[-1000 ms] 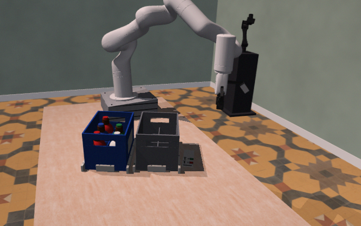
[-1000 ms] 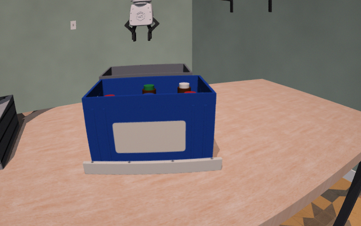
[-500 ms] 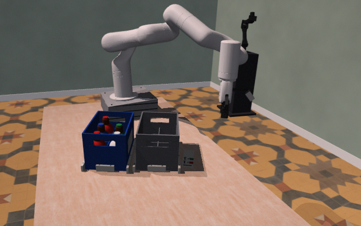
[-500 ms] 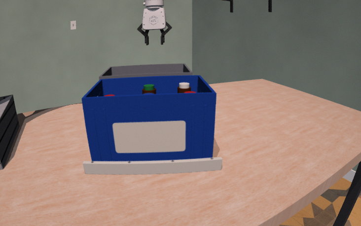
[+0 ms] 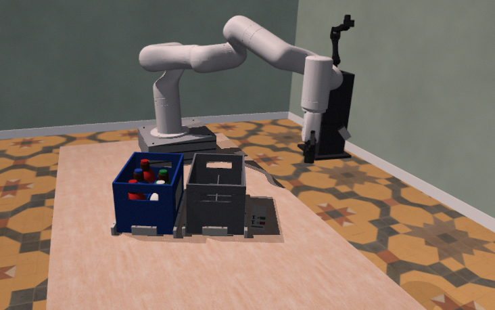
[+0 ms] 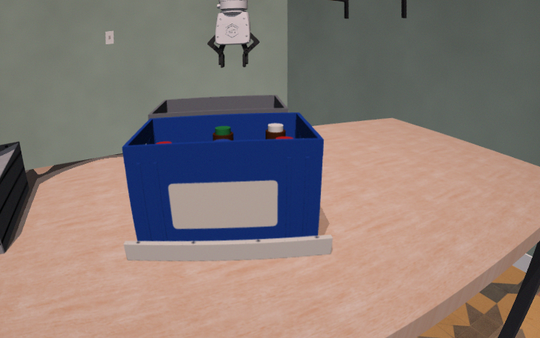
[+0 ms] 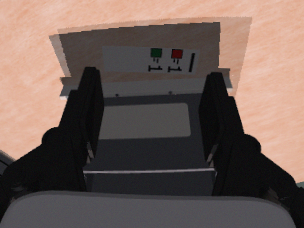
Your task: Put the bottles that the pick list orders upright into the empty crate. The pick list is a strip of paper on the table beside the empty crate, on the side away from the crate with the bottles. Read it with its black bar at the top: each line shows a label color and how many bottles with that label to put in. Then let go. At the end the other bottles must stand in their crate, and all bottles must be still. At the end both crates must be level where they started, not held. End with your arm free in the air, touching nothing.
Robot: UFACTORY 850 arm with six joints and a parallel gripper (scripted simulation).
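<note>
My hand is 56 cm to the left of the red-label bottle, 16 cm above it and 9 cm past it. Round my hand: grey crate (28 cm to the right, 17 cm below, 12 cm behind); then white-cap bottle (47 cm to the right, 16 cm below, 7 cm behind); then pick list (25 cm below, 14 cm to the right, 6 cm behind).
</note>
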